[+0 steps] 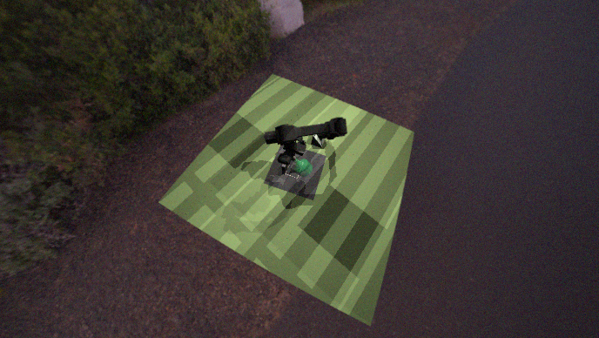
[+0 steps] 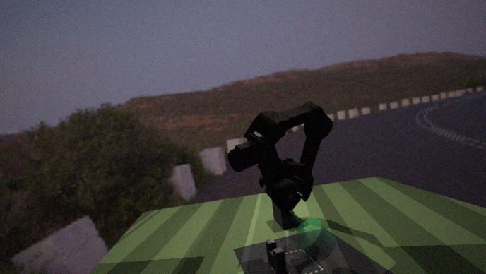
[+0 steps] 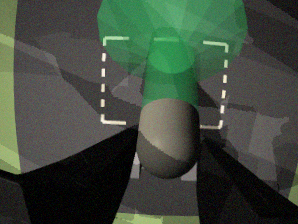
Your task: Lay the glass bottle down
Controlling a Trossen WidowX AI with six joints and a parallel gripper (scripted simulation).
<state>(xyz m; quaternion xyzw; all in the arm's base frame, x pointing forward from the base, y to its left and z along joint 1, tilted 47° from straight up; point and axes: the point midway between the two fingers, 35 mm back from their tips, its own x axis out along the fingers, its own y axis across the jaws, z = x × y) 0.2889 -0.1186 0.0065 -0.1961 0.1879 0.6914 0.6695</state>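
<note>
Now: gripper tip 3 cm to the right of the green glass bottle and 4 cm above it. Round my gripper tip: dark grey mat: 3 cm to the left, 13 cm below.
</note>
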